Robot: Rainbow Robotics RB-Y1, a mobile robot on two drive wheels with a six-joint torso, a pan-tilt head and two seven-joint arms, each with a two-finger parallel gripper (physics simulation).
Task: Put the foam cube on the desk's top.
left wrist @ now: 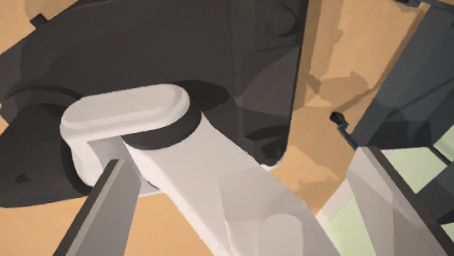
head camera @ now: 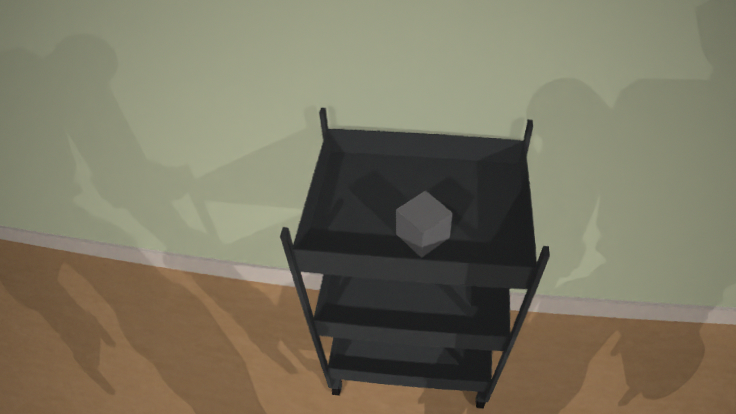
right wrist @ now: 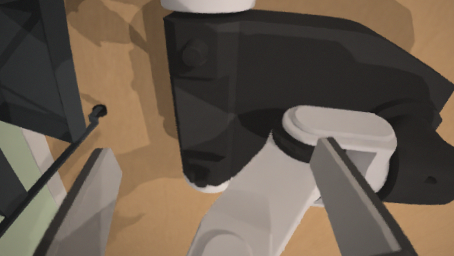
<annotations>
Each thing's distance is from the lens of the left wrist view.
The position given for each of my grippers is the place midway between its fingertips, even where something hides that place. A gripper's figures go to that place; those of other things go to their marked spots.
my left gripper (left wrist: 241,166): 10 cm
dark shelf cart (left wrist: 404,113): 96 cm
</annotations>
